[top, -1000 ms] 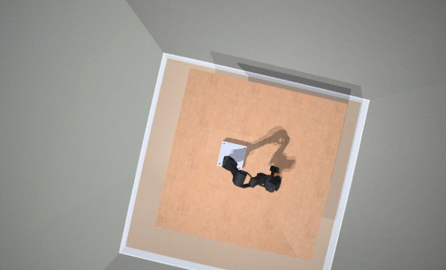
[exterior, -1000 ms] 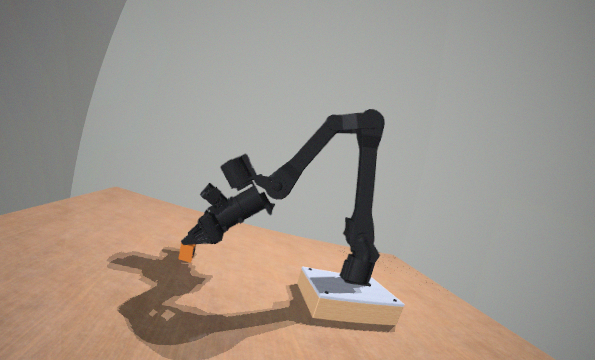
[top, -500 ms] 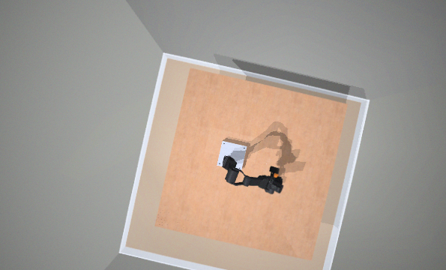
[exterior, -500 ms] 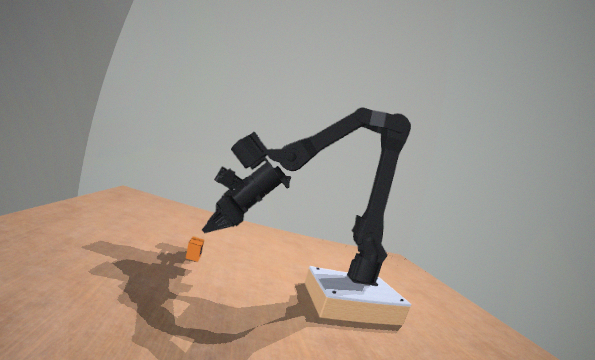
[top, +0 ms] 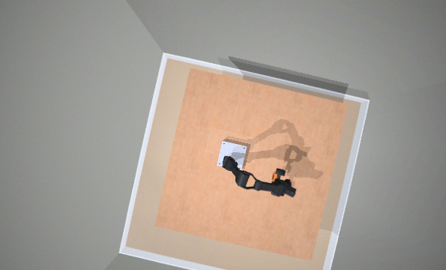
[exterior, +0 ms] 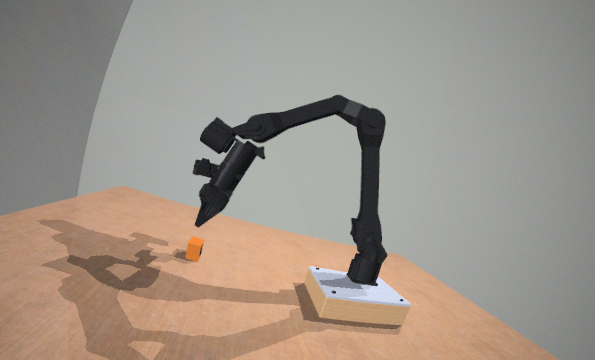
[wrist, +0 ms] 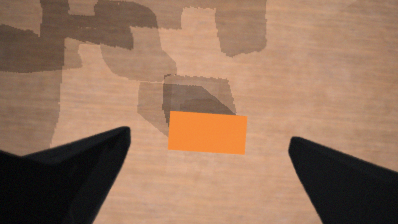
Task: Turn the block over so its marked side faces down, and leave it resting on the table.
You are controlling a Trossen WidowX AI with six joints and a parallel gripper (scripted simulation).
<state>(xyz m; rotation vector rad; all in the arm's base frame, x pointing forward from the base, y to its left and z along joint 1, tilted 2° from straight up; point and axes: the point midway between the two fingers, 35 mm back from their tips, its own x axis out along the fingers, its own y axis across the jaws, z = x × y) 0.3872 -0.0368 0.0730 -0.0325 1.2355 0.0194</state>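
Now: gripper tip 1 cm past the block and 7 cm above it.
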